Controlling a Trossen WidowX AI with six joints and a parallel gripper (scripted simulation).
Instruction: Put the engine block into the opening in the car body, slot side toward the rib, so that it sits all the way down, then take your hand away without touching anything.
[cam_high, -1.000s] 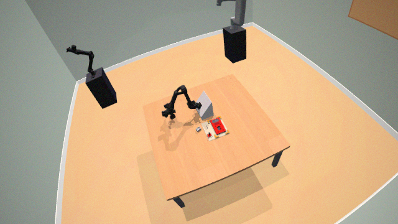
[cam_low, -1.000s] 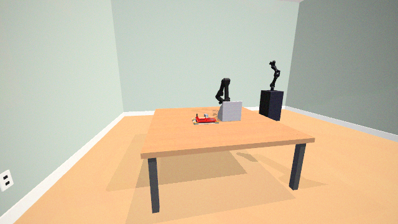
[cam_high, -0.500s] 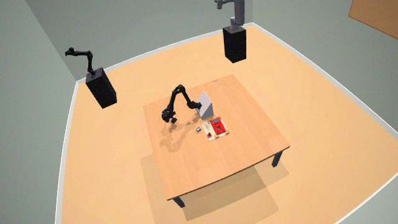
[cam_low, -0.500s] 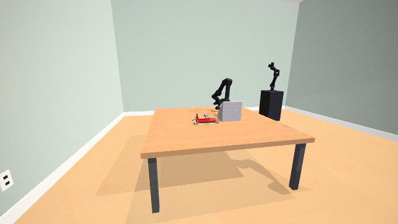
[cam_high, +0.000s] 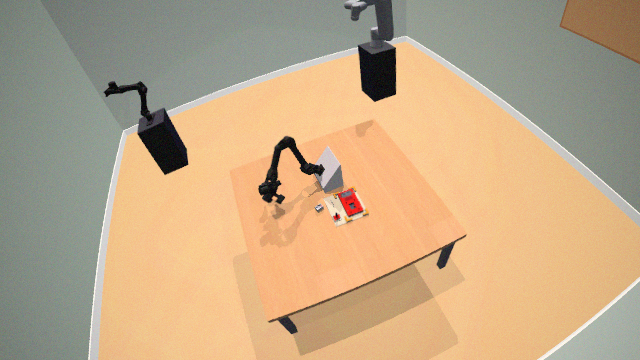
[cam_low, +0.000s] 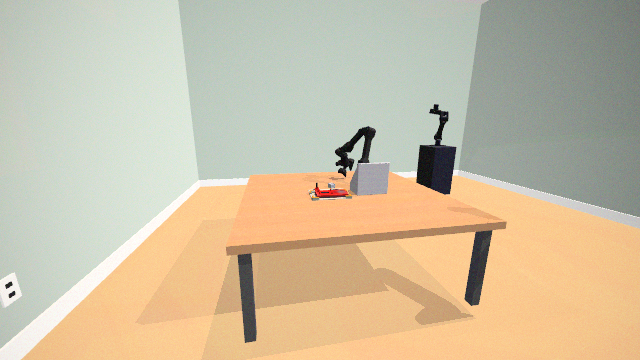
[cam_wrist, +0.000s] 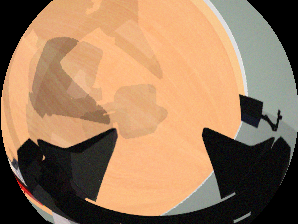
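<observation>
My gripper tip is 28 cm to the right of the grey engine block, 23 cm short of it and 2 cm above it.
</observation>
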